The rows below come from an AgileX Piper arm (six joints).
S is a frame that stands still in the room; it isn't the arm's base.
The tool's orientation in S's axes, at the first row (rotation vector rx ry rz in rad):
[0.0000, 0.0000, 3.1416]
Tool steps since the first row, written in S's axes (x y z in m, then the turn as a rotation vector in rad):
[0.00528, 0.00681, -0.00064, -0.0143, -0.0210, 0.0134]
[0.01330, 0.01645, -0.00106, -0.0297, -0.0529, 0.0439]
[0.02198, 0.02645, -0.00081, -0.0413, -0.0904, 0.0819]
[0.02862, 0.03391, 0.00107, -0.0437, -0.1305, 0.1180]
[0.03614, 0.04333, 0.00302, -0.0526, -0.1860, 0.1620]
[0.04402, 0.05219, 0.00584, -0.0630, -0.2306, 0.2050]
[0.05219, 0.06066, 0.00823, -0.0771, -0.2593, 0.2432]
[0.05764, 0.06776, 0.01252, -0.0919, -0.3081, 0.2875]
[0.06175, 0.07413, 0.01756, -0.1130, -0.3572, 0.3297]
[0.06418, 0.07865, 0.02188, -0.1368, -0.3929, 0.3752]
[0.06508, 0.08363, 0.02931, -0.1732, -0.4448, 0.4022]
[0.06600, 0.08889, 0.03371, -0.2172, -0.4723, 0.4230]
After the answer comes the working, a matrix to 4 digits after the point.
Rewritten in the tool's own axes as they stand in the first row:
[-0.00528, -0.00681, -0.00064, 0.0143, 0.0210, 0.0134]
[-0.01330, -0.01645, -0.00106, 0.0297, 0.0529, 0.0439]
[-0.02198, -0.02645, -0.00081, 0.0413, 0.0904, 0.0819]
[-0.02862, -0.03391, 0.00107, 0.0437, 0.1305, 0.1180]
[-0.03614, -0.04333, 0.00302, 0.0526, 0.1860, 0.1620]
[-0.04402, -0.05219, 0.00584, 0.0630, 0.2306, 0.2050]
[-0.05219, -0.06066, 0.00823, 0.0771, 0.2593, 0.2432]
[-0.05764, -0.06776, 0.01252, 0.0919, 0.3081, 0.2875]
[-0.06175, -0.07413, 0.01756, 0.1130, 0.3572, 0.3297]
[-0.06418, -0.07865, 0.02188, 0.1368, 0.3929, 0.3752]
[-0.06508, -0.08363, 0.02931, 0.1732, 0.4448, 0.4022]
[-0.06600, -0.08889, 0.03371, 0.2172, 0.4723, 0.4230]

The tool's axes in the first row as the columns of a matrix, in S's axes (rounded; the answer above uses it unrounded):
[-1.0000, 0.0000, 0.0000]
[0.0000, -1.0000, 0.0000]
[0.0000, 0.0000, 1.0000]

